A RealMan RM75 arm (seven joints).
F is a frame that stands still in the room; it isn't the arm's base.
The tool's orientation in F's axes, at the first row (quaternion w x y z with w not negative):
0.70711 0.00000 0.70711 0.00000
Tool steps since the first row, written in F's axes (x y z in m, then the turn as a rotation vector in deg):
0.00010 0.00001 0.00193 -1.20 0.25 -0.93
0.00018 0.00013 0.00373 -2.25 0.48 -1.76
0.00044 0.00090 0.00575 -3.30 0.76 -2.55
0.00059 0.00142 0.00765 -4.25 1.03 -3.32
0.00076 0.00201 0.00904 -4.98 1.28 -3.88
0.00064 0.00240 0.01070 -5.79 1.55 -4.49
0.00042 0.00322 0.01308 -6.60 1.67 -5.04
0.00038 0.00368 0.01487 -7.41 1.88 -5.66
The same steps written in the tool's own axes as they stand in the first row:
-0.00193 0.00001 0.00010 0.93 0.25 -1.20
-0.00373 0.00013 0.00018 1.76 0.48 -2.25
-0.00575 0.00090 0.00044 2.55 0.76 -3.30
-0.00765 0.00142 0.00059 3.32 1.03 -4.25
-0.00904 0.00201 0.00076 3.88 1.28 -4.98
-0.01070 0.00240 0.00064 4.49 1.55 -5.79
-0.01308 0.00322 0.00042 5.04 1.67 -6.60
-0.01487 0.00368 0.00038 5.66 1.88 -7.41

